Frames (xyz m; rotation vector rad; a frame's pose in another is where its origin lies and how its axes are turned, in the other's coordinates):
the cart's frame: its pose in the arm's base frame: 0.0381 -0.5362 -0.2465 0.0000 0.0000 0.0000
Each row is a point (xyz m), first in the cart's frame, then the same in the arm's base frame.
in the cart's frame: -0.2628 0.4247 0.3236
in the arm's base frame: -0.2247 -0.1115 0.0771
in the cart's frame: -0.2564 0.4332 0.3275
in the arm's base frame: -0.2183 -0.1030 0.0810
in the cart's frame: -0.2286 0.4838 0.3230
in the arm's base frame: -0.1905 -0.0524 0.0765
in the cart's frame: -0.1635 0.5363 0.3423
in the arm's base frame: -0.1254 0.0001 0.0958
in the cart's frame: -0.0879 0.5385 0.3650
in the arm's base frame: -0.0498 0.0023 0.1185
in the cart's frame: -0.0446 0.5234 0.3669
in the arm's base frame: -0.0065 -0.0128 0.1204
